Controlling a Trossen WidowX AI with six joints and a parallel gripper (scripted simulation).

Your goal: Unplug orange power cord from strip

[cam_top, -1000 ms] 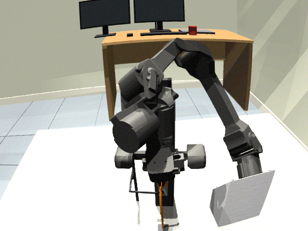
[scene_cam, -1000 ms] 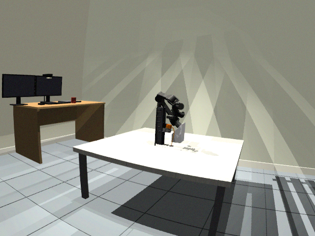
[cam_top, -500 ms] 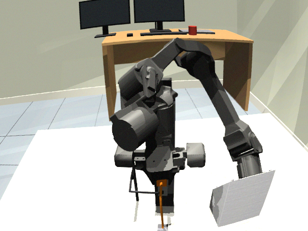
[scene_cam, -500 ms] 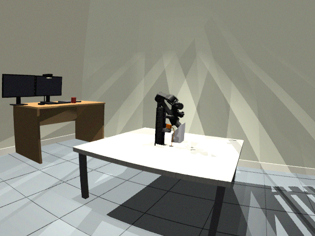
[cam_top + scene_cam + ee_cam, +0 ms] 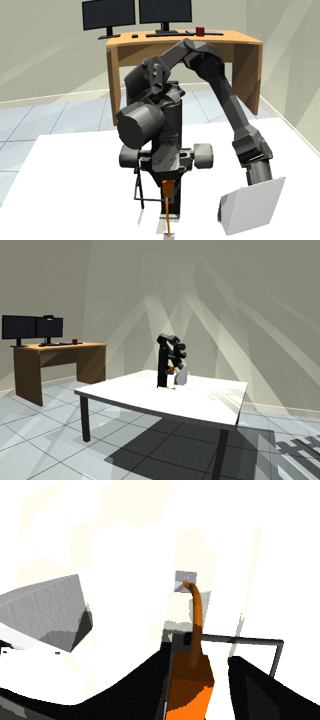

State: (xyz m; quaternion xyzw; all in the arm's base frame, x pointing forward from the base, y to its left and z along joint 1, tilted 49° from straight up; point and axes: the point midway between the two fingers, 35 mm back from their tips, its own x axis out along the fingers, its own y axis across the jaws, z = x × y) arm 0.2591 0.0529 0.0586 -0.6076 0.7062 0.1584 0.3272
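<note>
My gripper tip is 60 mm to the left of the orange plug, 10 mm past it and 10 mm above it.
</note>
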